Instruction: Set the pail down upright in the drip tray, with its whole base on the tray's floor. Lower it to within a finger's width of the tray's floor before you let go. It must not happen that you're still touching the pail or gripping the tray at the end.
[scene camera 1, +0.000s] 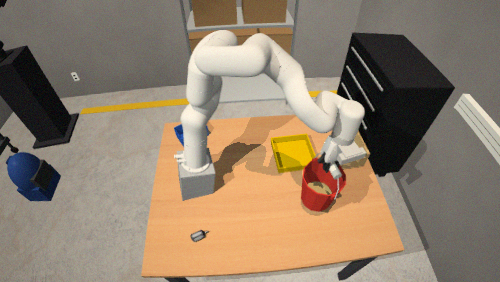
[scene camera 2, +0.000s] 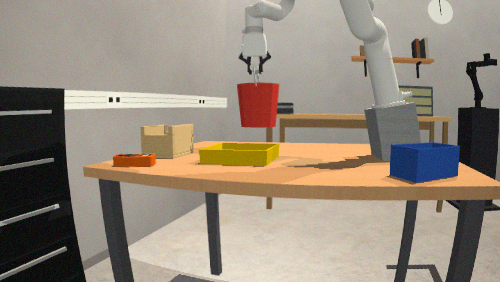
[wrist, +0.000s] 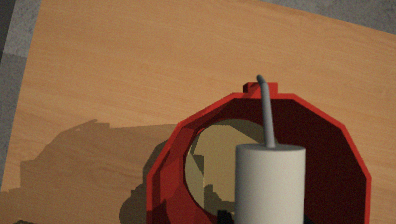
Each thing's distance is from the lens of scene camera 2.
my gripper (scene camera 2: 255, 74): 1.34 m
yellow drip tray (scene camera 2: 251, 154): 0.92 m
